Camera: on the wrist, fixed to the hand. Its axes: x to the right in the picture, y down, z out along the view.
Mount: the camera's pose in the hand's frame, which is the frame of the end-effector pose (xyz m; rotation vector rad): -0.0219 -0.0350 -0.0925 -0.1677 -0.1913 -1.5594
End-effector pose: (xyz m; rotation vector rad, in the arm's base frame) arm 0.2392 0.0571 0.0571 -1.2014 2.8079 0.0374
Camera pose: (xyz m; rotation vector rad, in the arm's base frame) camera 0.2730 0.0435 0.1516 -2.7459 1.0899 0.2413
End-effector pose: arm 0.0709 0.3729 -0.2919 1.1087 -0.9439 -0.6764
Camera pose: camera 0.1430 0.4202 -0.3451 1.5238 0.0368 -2.0804
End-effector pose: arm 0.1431 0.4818 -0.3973 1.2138 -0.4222 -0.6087
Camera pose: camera 0.1749 0.5561 -0.4584 1.1502 0.5408 -2.0347
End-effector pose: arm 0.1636 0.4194 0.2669 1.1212 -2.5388 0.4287
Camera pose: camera 0.2202 0.4480 0.3459 2.5571 -1.0683 -0.3157
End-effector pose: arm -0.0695 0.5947 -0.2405 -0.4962 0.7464 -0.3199
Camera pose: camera -0.1542 0.5461 -0.2675 -1.1939 0.0491 -1.6324
